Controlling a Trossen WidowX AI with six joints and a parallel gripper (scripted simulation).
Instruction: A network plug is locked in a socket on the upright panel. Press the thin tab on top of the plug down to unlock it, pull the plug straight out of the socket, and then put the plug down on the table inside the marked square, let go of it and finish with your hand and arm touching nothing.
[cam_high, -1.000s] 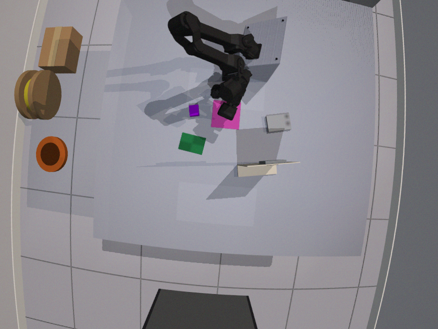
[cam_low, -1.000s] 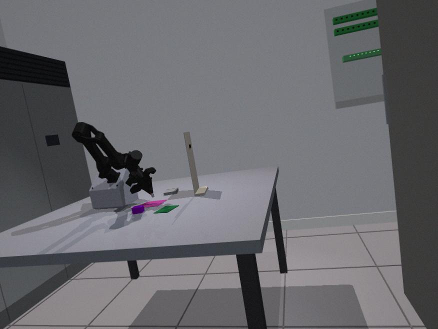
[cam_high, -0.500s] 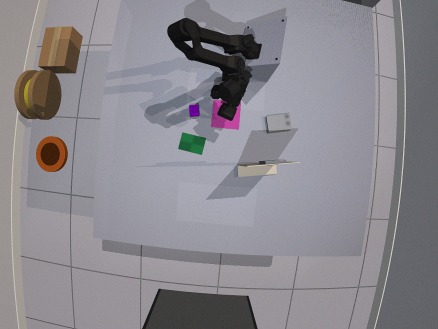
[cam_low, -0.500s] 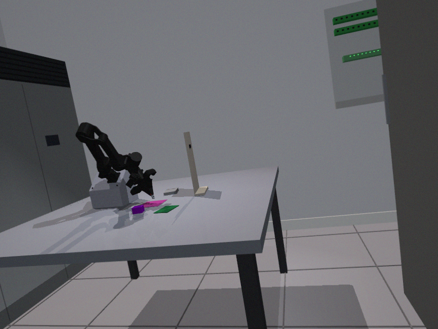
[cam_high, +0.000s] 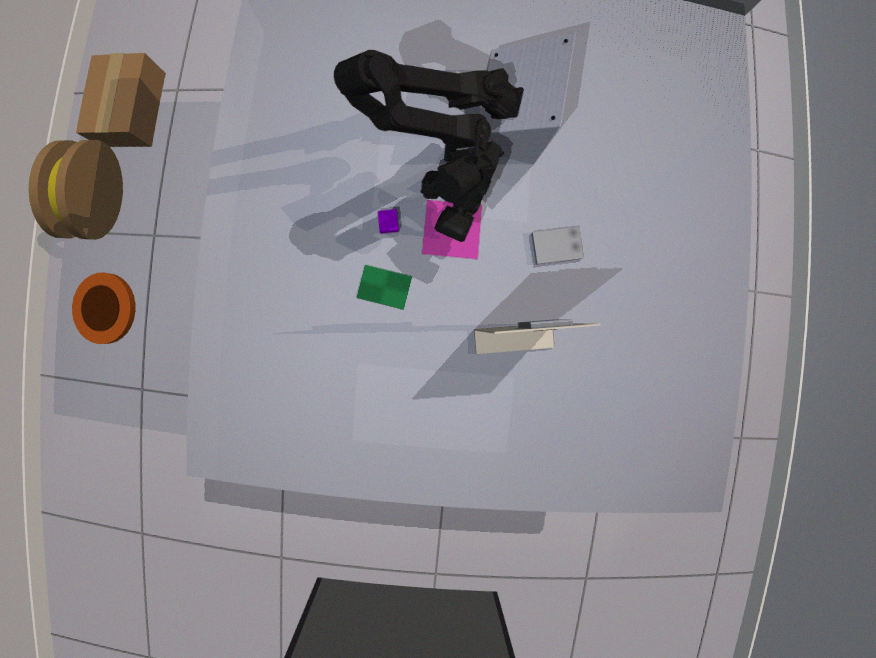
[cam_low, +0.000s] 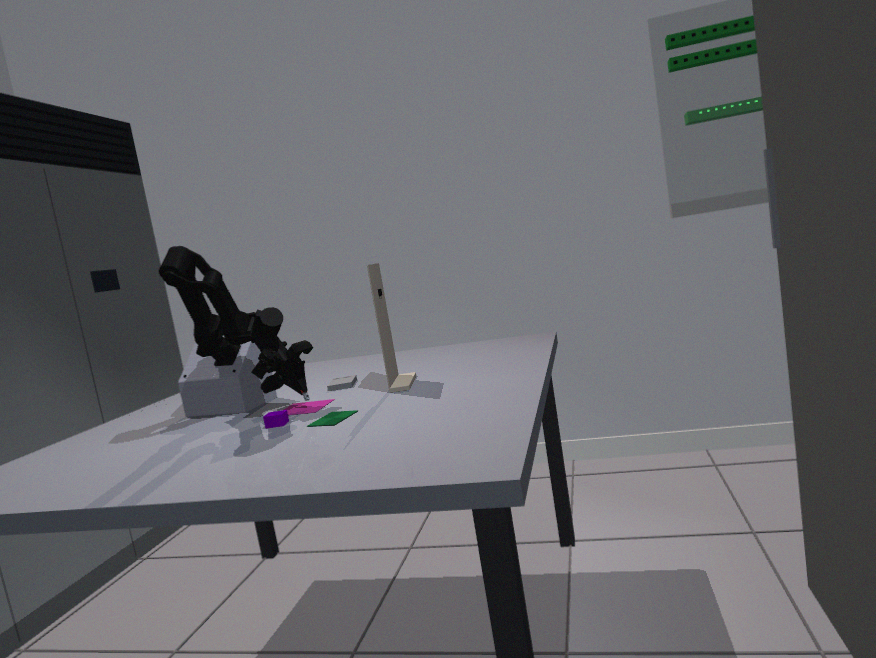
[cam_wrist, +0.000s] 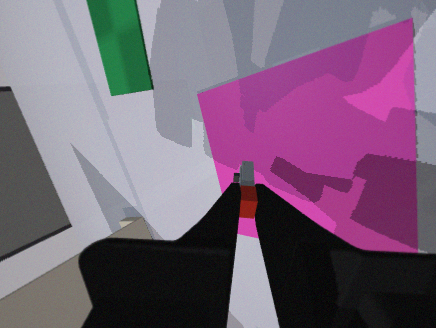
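My gripper tip is 4 cm above the magenta square and 1 cm past it. The rest, counted from my gripper tip: green patch 15 cm ahead, 11 cm to the right, 4 cm below; then grey block 23 cm to the left, 3 cm below, 3 cm behind; then network plug right at my gripper tip.
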